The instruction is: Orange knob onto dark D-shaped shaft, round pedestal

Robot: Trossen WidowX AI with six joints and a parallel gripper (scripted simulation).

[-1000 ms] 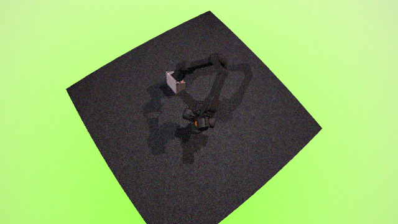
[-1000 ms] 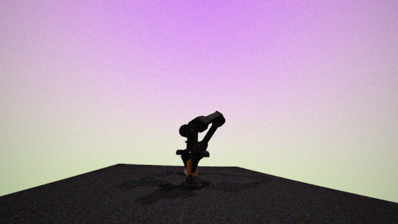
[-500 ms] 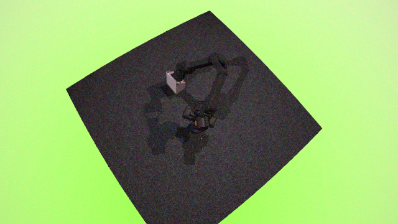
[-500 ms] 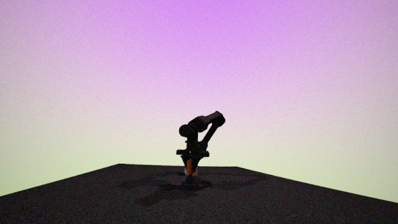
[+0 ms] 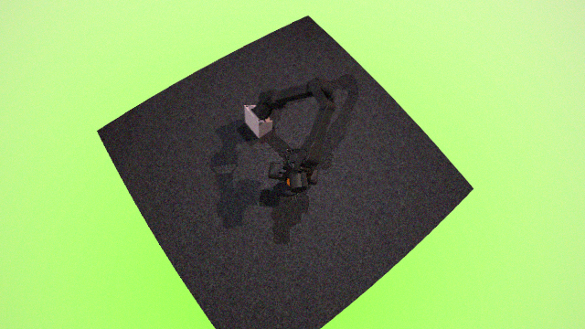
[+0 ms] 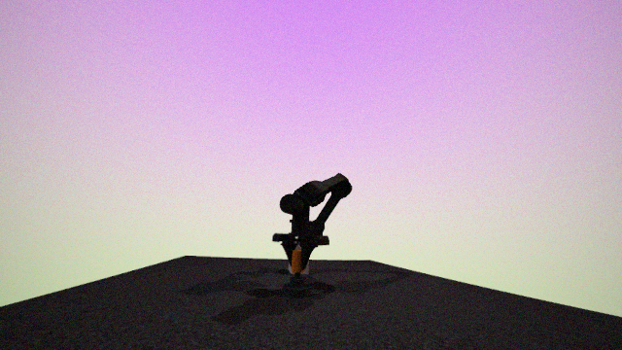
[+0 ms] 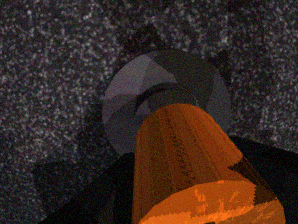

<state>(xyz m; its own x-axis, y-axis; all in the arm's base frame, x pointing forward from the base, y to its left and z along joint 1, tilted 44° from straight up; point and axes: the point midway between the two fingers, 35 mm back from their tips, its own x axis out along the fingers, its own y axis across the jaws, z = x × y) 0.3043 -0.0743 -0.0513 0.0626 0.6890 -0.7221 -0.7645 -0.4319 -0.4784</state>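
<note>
My gripper tip is 20 mm below the orange knob. Also, from my gripper tip: round pedestal: 40 mm below.
</note>
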